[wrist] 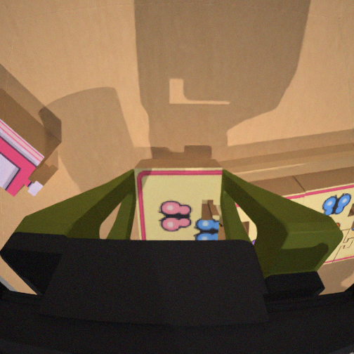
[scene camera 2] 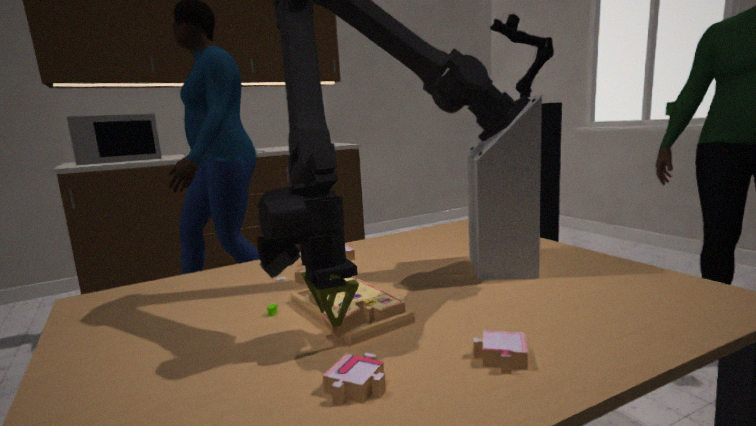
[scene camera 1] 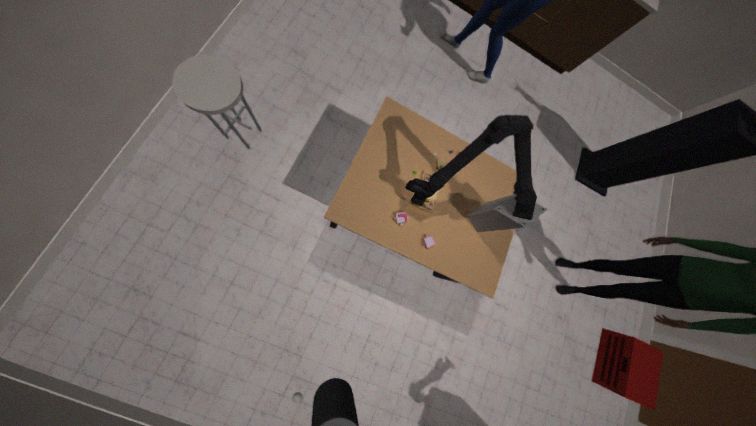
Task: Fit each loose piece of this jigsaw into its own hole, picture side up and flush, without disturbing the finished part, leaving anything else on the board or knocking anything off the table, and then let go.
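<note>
My gripper (scene camera 2: 336, 320) (wrist: 177, 177) is shut on a cream corner piece (wrist: 155, 192) with a pink edge line and pink and blue butterflies, picture side up. It is at the near corner of the board (scene camera 2: 388, 325), whose raised rim runs around the finished part (scene camera 2: 388, 303) (wrist: 320, 201). In the wrist view the piece lies left of the finished part, close to it; the fingers and gripper body hide the joint and its lower edge. I cannot tell whether the piece is flush. In scene camera 1 the arm covers most of the board.
A pink-and-white piece with a red shape (scene camera 1: 400, 218) (scene camera 2: 354, 369) (wrist: 16, 167) and a paler pink one (scene camera 1: 428, 241) (scene camera 2: 505, 342) lie on the table (scene camera 1: 370, 211) (scene camera 2: 433, 381). A small green object (scene camera 1: 415, 171) (scene camera 2: 271, 309) lies beside the board. The arm's grey stand (scene camera 2: 505, 211) is behind.
</note>
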